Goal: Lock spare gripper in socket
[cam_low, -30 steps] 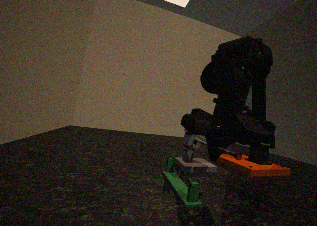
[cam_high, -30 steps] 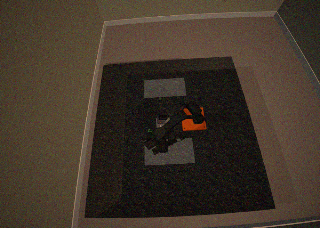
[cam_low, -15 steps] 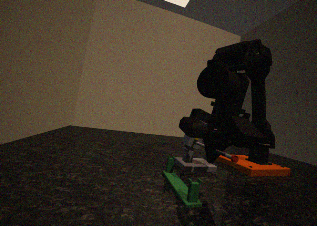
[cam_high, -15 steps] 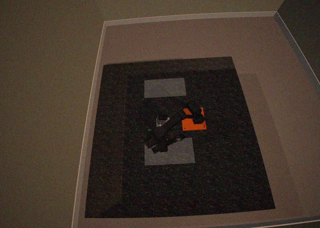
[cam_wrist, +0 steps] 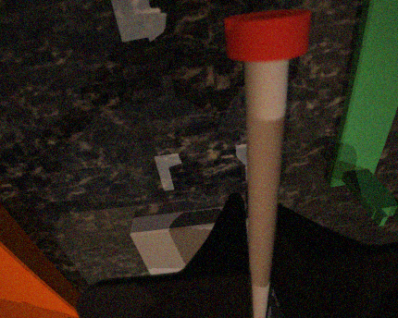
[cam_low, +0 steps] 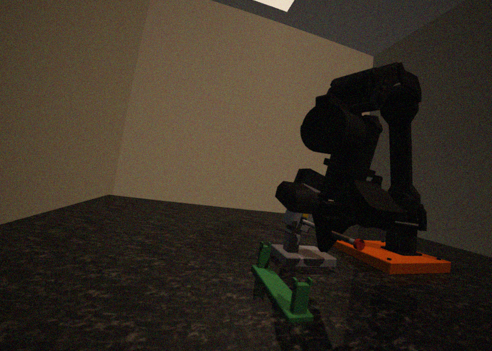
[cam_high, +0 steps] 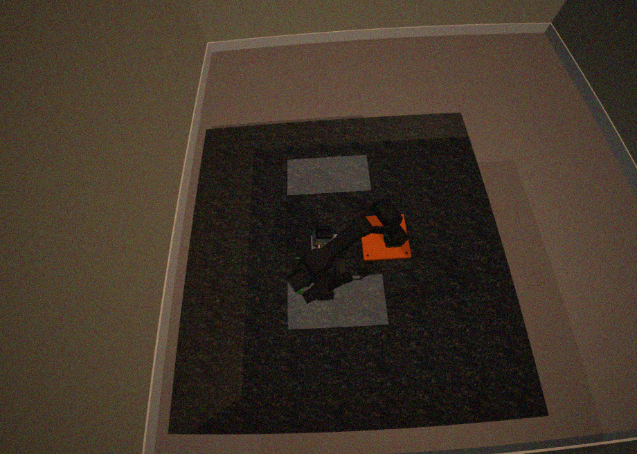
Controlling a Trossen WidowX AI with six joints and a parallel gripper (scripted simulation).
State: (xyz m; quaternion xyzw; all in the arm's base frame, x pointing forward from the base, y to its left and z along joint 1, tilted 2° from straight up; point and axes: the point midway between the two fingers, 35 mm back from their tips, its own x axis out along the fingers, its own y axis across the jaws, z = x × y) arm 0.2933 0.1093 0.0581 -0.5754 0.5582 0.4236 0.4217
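Right now my gripper tip is 1 cm past the grey socket and 9 cm to the left of it. From my gripper tip the other things lie so: green rack: 9 cm ahead, 3 cm to the left, 2 cm below; then spare gripper: 1 cm behind, 9 cm to the right, 8 cm above.
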